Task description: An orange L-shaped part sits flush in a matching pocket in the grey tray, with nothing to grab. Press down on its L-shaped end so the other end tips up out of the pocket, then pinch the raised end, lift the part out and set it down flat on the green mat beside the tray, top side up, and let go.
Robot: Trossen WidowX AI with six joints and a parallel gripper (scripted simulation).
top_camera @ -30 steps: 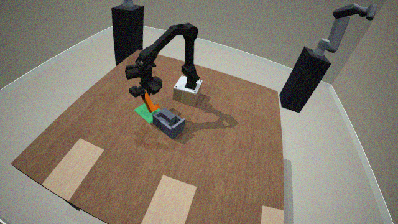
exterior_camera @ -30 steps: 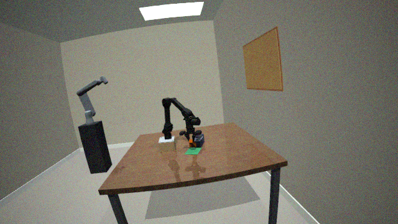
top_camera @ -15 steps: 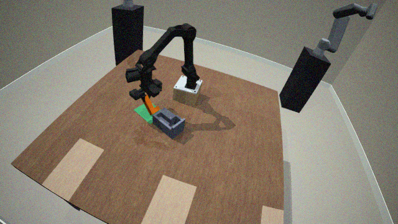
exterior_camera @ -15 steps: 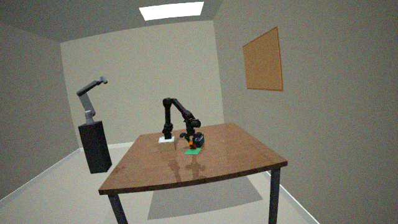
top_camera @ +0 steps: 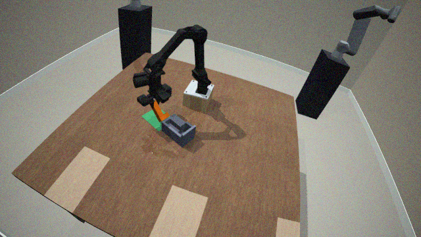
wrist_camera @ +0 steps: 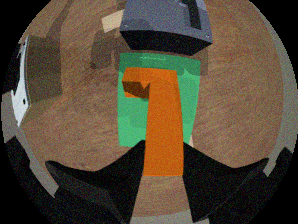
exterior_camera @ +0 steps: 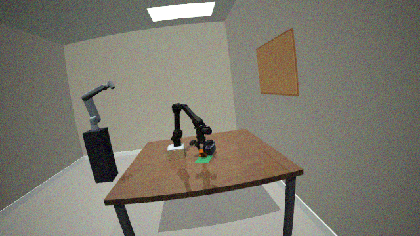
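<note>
My gripper tip is 4 cm to the right of the orange L-shaped part and 3 cm above it. From my gripper tip the other things lie so: green mat: 9 cm below, 2 cm to the left, 1 cm ahead.
</note>
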